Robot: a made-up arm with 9 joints. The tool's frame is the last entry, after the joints.
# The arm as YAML. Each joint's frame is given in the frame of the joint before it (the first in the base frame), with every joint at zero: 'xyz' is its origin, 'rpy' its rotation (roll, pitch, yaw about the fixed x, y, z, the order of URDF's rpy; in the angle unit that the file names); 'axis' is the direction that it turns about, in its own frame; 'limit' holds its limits. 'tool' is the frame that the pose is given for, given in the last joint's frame.
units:
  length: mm
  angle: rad
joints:
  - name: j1
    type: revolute
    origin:
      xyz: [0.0, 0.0, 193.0]
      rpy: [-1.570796, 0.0, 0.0]
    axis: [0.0, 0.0, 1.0]
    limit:
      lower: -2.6
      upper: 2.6
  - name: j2
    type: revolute
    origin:
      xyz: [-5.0, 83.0, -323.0]
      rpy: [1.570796, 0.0, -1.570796]
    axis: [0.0, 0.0, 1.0]
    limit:
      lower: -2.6
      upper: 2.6
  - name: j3
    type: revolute
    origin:
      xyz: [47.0, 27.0, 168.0]
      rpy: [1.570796, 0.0, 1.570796]
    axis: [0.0, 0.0, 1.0]
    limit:
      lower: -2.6
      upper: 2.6
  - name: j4
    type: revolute
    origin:
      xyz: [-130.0, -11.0, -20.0]
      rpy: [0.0, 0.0, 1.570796]
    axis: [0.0, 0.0, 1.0]
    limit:
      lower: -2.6
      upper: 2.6
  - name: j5
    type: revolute
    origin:
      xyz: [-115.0, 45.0, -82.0]
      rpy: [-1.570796, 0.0, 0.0]
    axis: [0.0, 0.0, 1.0]
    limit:
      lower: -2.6
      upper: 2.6
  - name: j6
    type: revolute
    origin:
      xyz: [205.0, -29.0, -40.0]
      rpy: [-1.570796, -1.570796, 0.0]
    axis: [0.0, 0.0, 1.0]
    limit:
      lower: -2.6
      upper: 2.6
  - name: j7
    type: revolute
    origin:
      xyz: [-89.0, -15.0, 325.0]
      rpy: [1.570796, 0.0, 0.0]
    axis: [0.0, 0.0, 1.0]
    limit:
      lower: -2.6
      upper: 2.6
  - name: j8
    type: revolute
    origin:
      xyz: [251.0, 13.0, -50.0]
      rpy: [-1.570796, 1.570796, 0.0]
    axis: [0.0, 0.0, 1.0]
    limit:
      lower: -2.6
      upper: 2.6
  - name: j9
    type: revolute
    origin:
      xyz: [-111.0, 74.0, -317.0]
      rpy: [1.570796, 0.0, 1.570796]
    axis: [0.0, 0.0, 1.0]
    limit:
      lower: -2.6
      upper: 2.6
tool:
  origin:
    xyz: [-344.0, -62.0, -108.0]
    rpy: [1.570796, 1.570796, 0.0]
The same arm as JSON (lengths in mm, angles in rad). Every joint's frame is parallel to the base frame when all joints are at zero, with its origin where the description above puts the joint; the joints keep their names.
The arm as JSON. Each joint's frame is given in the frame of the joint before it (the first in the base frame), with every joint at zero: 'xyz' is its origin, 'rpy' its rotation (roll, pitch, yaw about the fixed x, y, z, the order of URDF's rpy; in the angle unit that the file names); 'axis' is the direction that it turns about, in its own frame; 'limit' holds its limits. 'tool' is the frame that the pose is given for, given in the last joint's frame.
{
  "units": {
    "length": "mm",
    "angle": "rad"
  },
  "joints": [
    {
      "name": "j1",
      "type": "revolute",
      "origin": {
        "xyz": [
          0.0,
          0.0,
          193.0
        ],
        "rpy": [
          0.0,
          0.0,
          0.0
        ]
      },
      "axis": [
        0.0,
        1.0,
        0.0
      ],
      "limit": {
        "lower": -2.6,
        "upper": 2.6
      }
    },
    {
      "name": "j2",
      "type": "revolute",
      "origin": {
        "xyz": [
          -5.0,
          -323.0,
          -83.0
        ],
        "rpy": [
          0.0,
          0.0,
          0.0
        ]
      },
      "axis": [
        -1.0,
        0.0,
        0.0
      ],
      "limit": {
        "lower": -2.6,
        "upper": 2.6
      }
    },
    {
      "name": "j3",
      "type": "revolute",
      "origin": {
        "xyz": [
          -168.0,
          27.0,
          47.0
        ],
        "rpy": [
          0.0,
          0.0,
          0.0
        ]
      },
      "axis": [
        0.0,
        0.0,
        1.0
      ],
      "limit": {
        "lower": -2.6,
        "upper": 2.6
      }
    },
    {
      "name": "j4",
      "type": "revolute",
      "origin": {
        "xyz": [
          11.0,
          -130.0,
          -20.0
        ],
        "rpy": [
          0.0,
          0.0,
          0.0
        ]
      },
      "axis": [
        0.0,
        0.0,
        1.0
      ],
      "limit": {
        "lower": -2.6,
        "upper": 2.6
      }
    },
    {
      "name": "j5",
      "type": "revolute",
      "origin": {
        "xyz": [
          115.0,
          -45.0,
          -82.0
        ],
        "rpy": [
          0.0,
          0.0,
          0.0
        ]
      },
      "axis": [
        0.0,
        -1.0,
        0.0
      ],
      "limit": {
        "lower": -2.6,
        "upper": 2.6
      }
    },
    {
      "name": "j6",
      "type": "revolute",
      "origin": {
        "xyz": [
          -205.0,
          40.0,
          29.0
        ],
        "rpy": [
          0.0,
          0.0,
          0.0
        ]
      },
      "axis": [
        0.0,
        0.0,
        -1.0
      ],
      "limit": {
        "lower": -2.6,
        "upper": 2.6
      }
    },
    {
      "name": "j7",
      "type": "revolute",
      "origin": {
        "xyz": [
          15.0,
          89.0,
          -325.0
        ],
        "rpy": [
          0.0,
          0.0,
          0.0
        ]
      },
      "axis": [
        1.0,
        0.0,
        0.0
      ],
      "limit": {
        "lower": -2.6,
        "upper": 2.6
      }
    },
    {
      "name": "j8",
      "type": "revolute",
      "origin": {
        "xyz": [
          -50.0,
          -251.0,
          -13.0
        ],
        "rpy": [
          0.0,
          0.0,
          0.0
        ]
      },
      "axis": [
        0.0,
        0.0,
        -1.0
      ],
      "limit": {
        "lower": -2.6,
        "upper": 2.6
      }
    },
    {
      "name": "j9",
      "type": "revolute",
      "origin": {
        "xyz": [
          111.0,
          74.0,
          317.0
        ],
        "rpy": [
          0.0,
          0.0,
          0.0
        ]
      },
      "axis": [
        -1.0,
        0.0,
        0.0
      ],
      "limit": {
        "lower": -2.6,
        "upper": 2.6
      }
    }
  ],
  "tool": {
    "origin": {
      "xyz": [
        108.0,
        -344.0,
        62.0
      ],
      "rpy": [
        0.0,
        0.0,
        0.0
      ]
    }
  }
}

